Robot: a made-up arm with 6 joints. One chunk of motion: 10 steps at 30 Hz.
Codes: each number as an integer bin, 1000 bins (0 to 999) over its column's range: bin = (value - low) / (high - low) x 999, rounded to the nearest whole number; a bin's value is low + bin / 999 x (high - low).
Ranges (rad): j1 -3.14..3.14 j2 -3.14..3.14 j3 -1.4..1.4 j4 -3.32..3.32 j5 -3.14..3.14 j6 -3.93..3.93
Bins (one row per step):
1: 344 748 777 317 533 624
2: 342 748 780 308 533 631
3: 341 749 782 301 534 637
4: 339 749 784 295 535 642
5: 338 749 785 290 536 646
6: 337 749 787 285 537 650
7: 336 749 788 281 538 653
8: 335 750 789 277 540 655
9: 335 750 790 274 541 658
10: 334 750 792 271 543 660
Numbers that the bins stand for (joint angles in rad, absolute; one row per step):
1: -0.9775 1.5621 0.7778 -1.2130 0.2106 0.9795
2: -0.9901 1.5621 0.7862 -1.2728 0.2106 1.0346
3: -0.9964 1.5684 0.7918 -1.3194 0.2169 1.0818
4: -1.0089 1.5684 0.7974 -1.3592 0.2232 1.1212
5: -1.0152 1.5684 0.8002 -1.3925 0.2294 1.1526
6: -1.0215 1.5684 0.8058 -1.4257 0.2357 1.1841
7: -1.0278 1.5684 0.8086 -1.4523 0.2420 1.2077
8: -1.0341 1.5747 0.8114 -1.4789 0.2546 1.2235
9: -1.0341 1.5747 0.8142 -1.4988 0.2609 1.2471
10: -1.0404 1.5747 0.8198 -1.5188 0.2735 1.2628

